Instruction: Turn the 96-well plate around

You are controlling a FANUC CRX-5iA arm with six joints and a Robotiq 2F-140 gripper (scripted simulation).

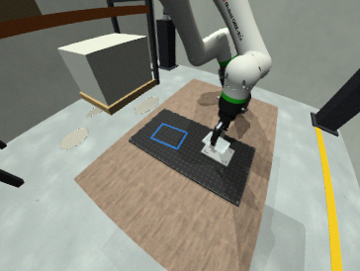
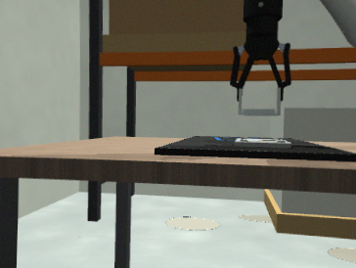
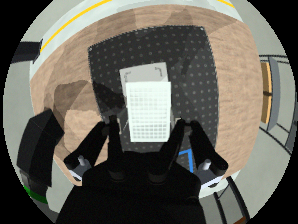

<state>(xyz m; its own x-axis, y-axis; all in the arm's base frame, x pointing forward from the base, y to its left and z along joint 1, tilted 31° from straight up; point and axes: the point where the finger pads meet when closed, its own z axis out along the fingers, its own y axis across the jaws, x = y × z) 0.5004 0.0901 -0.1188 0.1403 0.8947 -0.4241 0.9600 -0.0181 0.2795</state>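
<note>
Now: hand 30 mm to the right of the grey plate nest N1 and 90 mm above it. Also, from my hand: white 96-well plate (20 mm below).
</note>
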